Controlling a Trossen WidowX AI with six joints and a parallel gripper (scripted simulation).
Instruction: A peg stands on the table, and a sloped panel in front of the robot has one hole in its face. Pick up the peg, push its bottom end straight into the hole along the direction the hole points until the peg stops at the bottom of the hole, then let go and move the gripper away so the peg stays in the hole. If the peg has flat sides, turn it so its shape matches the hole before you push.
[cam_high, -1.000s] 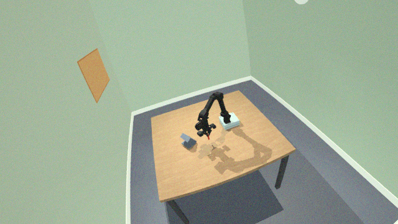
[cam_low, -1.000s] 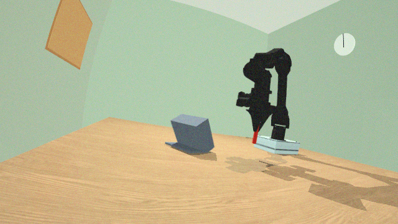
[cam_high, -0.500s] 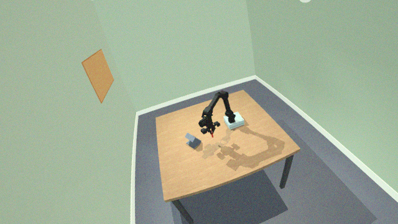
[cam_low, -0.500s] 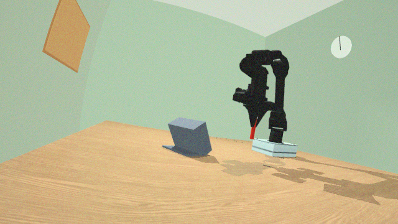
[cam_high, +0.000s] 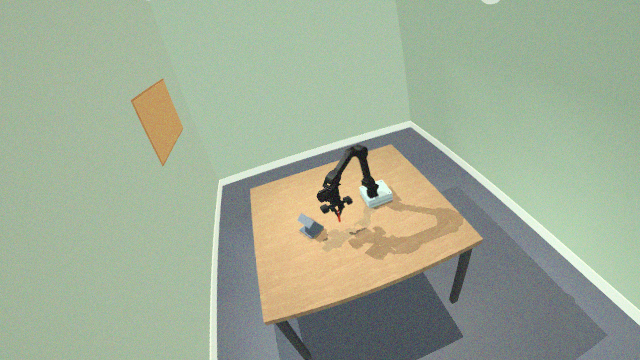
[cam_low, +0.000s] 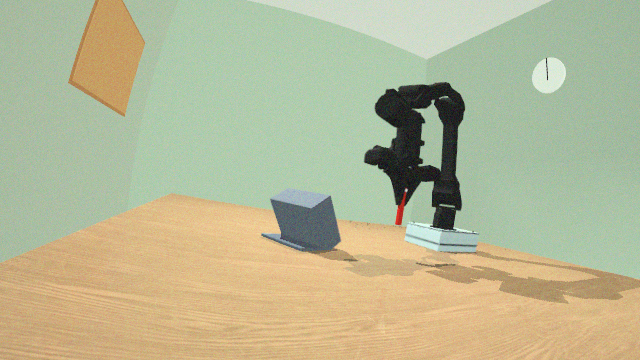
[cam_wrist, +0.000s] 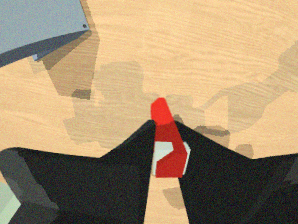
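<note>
My gripper tip is now 17 cm short of the sloped panel, 9 cm to the left of it and 6 cm above it. The rest, counted from my gripper tip: red peg: 2 cm above.
</note>
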